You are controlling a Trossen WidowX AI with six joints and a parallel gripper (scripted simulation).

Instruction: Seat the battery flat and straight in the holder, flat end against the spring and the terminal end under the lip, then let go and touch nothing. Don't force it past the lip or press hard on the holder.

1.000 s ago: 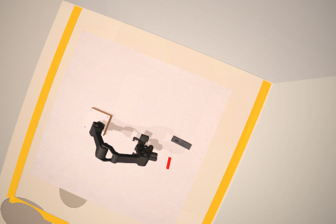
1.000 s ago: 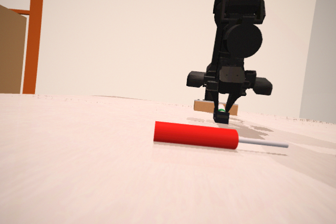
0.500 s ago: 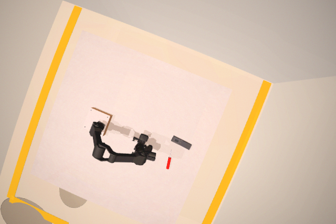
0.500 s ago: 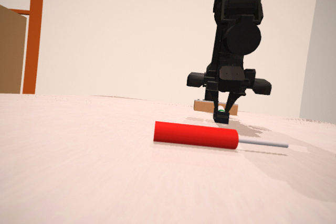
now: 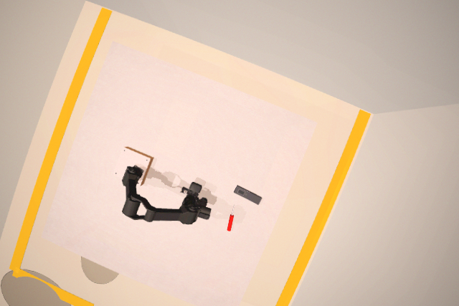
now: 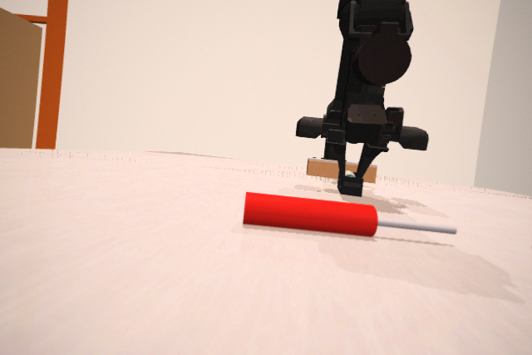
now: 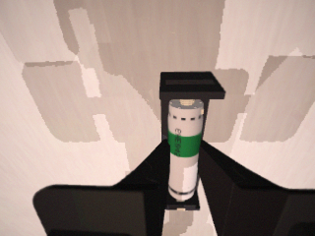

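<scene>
Right now the battery is 1 cm above my gripper tip. The rest, counted from my gripper tip: red-handled screwdriver 27 cm ahead, 1 cm to the left.
</scene>
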